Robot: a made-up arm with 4 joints. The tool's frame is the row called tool. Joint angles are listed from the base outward. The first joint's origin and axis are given. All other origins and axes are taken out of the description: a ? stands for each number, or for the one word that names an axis. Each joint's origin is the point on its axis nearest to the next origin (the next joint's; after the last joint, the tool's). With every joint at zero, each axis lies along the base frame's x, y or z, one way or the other. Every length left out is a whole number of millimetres.
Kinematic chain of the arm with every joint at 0, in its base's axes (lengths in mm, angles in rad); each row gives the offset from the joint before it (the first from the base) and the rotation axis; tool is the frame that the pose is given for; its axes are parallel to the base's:
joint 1: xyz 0 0 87 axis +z
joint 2: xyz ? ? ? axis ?
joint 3: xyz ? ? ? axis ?
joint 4: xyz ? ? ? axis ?
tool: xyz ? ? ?
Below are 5 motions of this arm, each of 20 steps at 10 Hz.
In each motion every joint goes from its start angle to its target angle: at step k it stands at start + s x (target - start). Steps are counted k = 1, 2, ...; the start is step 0. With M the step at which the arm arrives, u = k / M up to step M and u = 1 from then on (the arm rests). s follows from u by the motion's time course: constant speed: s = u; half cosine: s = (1 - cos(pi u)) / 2; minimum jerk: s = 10 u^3 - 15 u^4 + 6 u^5.
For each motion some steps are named. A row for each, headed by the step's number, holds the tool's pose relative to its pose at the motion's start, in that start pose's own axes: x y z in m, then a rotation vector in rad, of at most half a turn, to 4 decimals.
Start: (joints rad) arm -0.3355 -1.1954 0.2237 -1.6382
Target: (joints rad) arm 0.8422 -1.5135 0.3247 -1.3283
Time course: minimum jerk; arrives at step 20
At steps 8, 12, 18, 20:
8: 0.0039 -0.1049 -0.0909 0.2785 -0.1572 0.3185
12: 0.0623 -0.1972 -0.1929 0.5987 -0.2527 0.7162
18: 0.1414 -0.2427 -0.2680 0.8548 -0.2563 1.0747
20: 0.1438 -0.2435 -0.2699 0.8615 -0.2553 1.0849

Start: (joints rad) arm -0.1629 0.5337 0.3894 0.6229
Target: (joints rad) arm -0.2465 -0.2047 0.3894 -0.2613
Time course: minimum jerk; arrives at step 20
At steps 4, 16, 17, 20:
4: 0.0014 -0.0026 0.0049 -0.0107 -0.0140 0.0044
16: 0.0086 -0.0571 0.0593 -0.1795 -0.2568 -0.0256
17: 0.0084 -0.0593 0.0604 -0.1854 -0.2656 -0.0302
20: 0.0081 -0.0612 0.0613 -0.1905 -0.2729 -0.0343

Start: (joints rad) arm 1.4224 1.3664 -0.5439 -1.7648
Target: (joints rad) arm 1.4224 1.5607 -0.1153 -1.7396
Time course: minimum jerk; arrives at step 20
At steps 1, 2, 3, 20:
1: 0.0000 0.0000 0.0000 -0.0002 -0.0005 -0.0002
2: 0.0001 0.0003 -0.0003 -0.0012 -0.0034 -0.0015
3: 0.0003 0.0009 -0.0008 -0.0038 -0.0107 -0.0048
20: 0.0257 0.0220 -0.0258 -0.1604 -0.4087 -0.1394

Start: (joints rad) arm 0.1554 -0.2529 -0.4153 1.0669
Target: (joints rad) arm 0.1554 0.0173 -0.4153 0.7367
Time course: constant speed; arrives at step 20
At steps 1, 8, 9, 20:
1: 0.0000 -0.0031 0.0003 -0.0289 -0.0027 0.0048
8: 0.0001 -0.0236 0.0040 -0.2310 -0.0236 0.0368
9: 0.0002 -0.0264 0.0048 -0.2598 -0.0269 0.0412
20: 0.0013 -0.0521 0.0163 -0.5771 -0.0684 0.0865

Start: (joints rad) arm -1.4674 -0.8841 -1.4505 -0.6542
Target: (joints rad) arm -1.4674 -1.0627 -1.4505 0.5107
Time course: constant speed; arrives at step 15
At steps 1, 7, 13, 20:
1: 0.0013 0.0035 -0.0042 0.0791 0.0097 0.0068
7: 0.0058 0.0340 -0.0188 0.5533 0.0778 0.0313
13: 0.0067 0.0730 -0.0105 1.0261 0.1588 0.0239
20: 0.0069 0.0859 -0.0022 1.1831 0.1876 0.0135

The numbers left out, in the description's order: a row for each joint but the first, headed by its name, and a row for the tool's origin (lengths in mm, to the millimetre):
joint 2: xyz -214 222 0, axis -x
joint 3: xyz 0 115 117, axis +z
joint 4: xyz -165 -24 0, axis +x
tool: xyz 0 -88 -68

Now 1 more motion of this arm.
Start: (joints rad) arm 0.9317 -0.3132 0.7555 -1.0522
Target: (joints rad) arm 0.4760 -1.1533 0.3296 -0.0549
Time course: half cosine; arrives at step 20
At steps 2, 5, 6, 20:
2: -0.0010 0.0044 -0.0029 0.0370 0.0097 -0.0250
5: -0.0043 0.0290 -0.0156 0.2217 0.0477 -0.1525
6: -0.0046 0.0425 -0.0206 0.3119 0.0598 -0.2167
20: 0.1095 0.2194 -0.0182 1.4541 -0.2301 -1.0988

